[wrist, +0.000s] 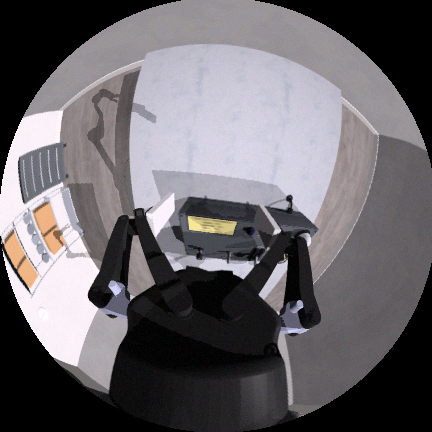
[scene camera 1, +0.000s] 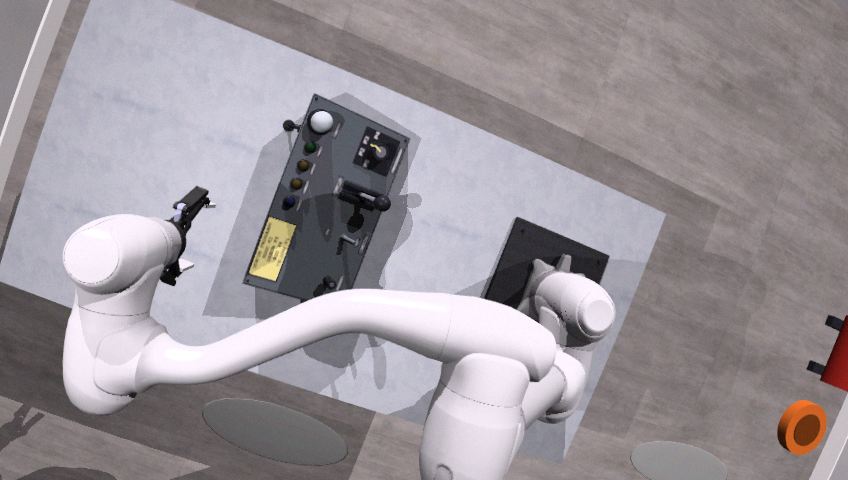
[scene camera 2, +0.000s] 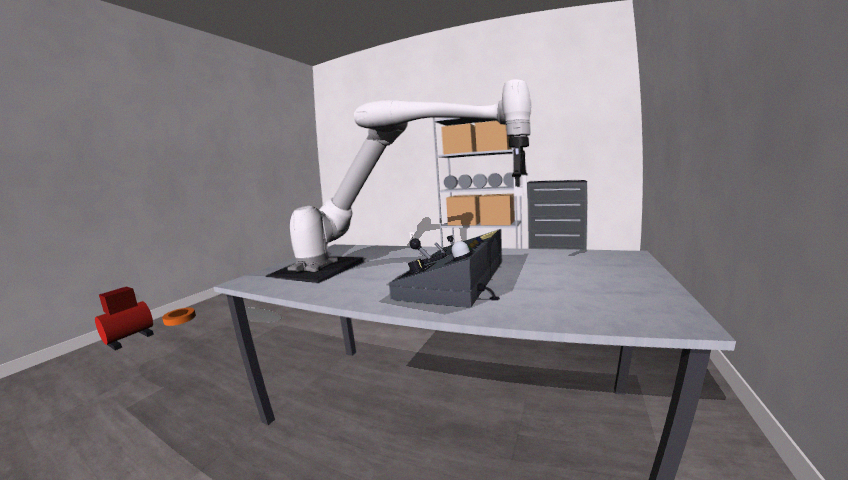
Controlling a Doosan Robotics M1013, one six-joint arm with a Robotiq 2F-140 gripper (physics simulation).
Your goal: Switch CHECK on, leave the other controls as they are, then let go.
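Frame: origin at the arm's base, x ahead, y left, z up, level; millimetres.
Seen in the pictures: gripper, between the fingertips: [wrist: 214, 206] [scene camera 1: 198, 233] [scene camera 2: 520, 194]; arm's base, origin of its link: [scene camera 1: 550, 295] [scene camera 2: 313, 265].
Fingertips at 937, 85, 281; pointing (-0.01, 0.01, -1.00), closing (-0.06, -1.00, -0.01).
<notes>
Offsets run from my fingertips to a thing's top centre, as dx, dy, dz. "spot": to the spot under its first point.
A dark sloped control panel [scene camera 1: 315, 217] [scene camera 2: 431, 294] [wrist: 200, 241] stands on the table. It bears a rotary knob @(-320, -306, -176) [scene camera 1: 379, 152], a lever with a black ball @(-363, -184, -131) [scene camera 1: 382, 202] [scene camera 2: 414, 243], a small metal toggle @(-313, -66, -171) [scene camera 1: 349, 240] and a small black control @(-297, +53, -166) [scene camera 1: 329, 283] near one end. The labels are too small to read, so I cannot tell which control is CHECK or how it is set. My gripper [scene camera 1: 199, 234] [scene camera 2: 517, 180] [wrist: 214, 206] is open and empty, pointing down high above the table, beyond the panel's yellow-plate side and apart from it.
The panel also carries a white dome @(spot: -162, -321, -112) [scene camera 1: 321, 121] [scene camera 2: 460, 248], a row of coloured lamps and a yellow plate @(spot: -136, +10, -160) [scene camera 1: 271, 248] [wrist: 212, 225]. A black ball-ended stalk @(spot: -68, -302, -271) [scene camera 1: 289, 125] [wrist: 289, 198] sticks out at its side. The arm's forearm passes over one panel end in scene camera 1.
</notes>
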